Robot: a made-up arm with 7 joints.
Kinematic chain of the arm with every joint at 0, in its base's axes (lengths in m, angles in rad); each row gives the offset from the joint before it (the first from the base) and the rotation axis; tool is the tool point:
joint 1: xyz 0 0 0.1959 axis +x
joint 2: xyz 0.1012 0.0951 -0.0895 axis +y
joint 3: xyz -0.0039 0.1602 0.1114 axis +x
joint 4: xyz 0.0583 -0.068 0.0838 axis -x
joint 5: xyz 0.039 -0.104 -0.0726 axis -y
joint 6: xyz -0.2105 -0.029 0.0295 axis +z
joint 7: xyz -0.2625 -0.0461 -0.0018 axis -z
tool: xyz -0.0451 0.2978 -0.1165
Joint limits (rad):
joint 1: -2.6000..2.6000
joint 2: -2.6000..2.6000
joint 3: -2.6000..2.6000
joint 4: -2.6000..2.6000
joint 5: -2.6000..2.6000
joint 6: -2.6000..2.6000
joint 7: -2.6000..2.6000
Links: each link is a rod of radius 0.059 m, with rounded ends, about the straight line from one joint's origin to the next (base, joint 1, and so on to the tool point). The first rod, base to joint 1, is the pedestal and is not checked.
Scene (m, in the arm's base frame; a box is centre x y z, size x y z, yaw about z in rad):
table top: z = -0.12
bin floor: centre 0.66 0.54 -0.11 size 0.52 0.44 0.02 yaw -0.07
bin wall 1: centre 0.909 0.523 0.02 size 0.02 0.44 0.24 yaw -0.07
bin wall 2: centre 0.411 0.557 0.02 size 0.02 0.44 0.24 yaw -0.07
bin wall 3: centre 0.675 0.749 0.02 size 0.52 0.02 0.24 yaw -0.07
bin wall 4: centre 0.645 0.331 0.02 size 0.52 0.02 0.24 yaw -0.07
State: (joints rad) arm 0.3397 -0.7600 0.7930 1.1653 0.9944 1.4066 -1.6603
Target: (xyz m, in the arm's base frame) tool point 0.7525 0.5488 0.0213
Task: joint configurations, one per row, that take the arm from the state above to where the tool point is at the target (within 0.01 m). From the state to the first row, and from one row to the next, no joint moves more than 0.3 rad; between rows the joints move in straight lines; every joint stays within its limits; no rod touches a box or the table.
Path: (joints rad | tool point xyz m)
1: 0.1545 -0.5077 0.6271 1.2946 0.9997 1.4920 -1.6901 | -0.0018 -0.5750 0.4090
2: -0.0308 -0.2554 0.4612 1.4239 1.0050 1.5774 -1.7199 | 0.0720 -0.3645 0.7437
3: -0.2160 -0.0032 0.2953 1.5531 1.0104 1.6628 -1.7497 | 0.2582 -0.0185 0.8901
4: -0.4013 0.2491 0.1294 1.6824 1.0157 1.7481 -1.7796 | 0.4865 0.3298 0.7783
5: -0.5865 0.5014 -0.0366 1.8117 1.0210 1.8335 -1.8094 | 0.6733 0.5437 0.4472
6: -0.7718 0.7537 -0.2025 1.9410 1.0263 1.9189 -1.8392 | 0.7525 0.5488 0.0212

